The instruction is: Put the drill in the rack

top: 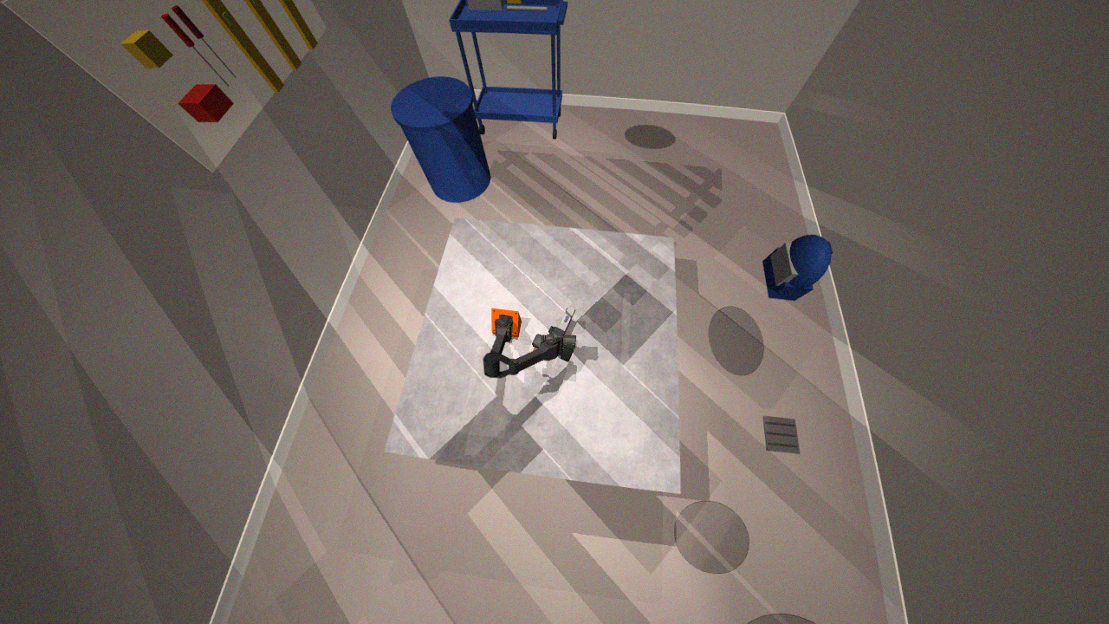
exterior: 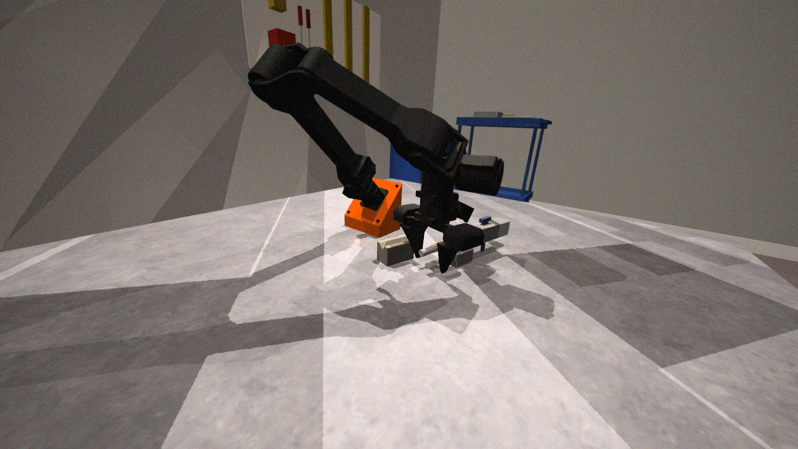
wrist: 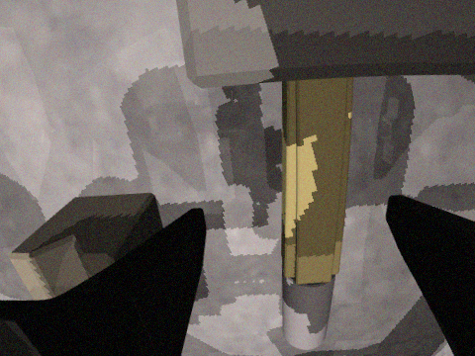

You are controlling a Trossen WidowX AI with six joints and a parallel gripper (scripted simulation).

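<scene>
Right now the drill is 4 cm to the left of my gripper tip, 3 cm above it and 1 cm ahead of it. The rest, counted from my gripper tip: blue key: 16 cm to the left, 4 cm ahead, 4 cm above; rack: 8 cm behind, 1 cm to the right, 1 cm above.
</scene>
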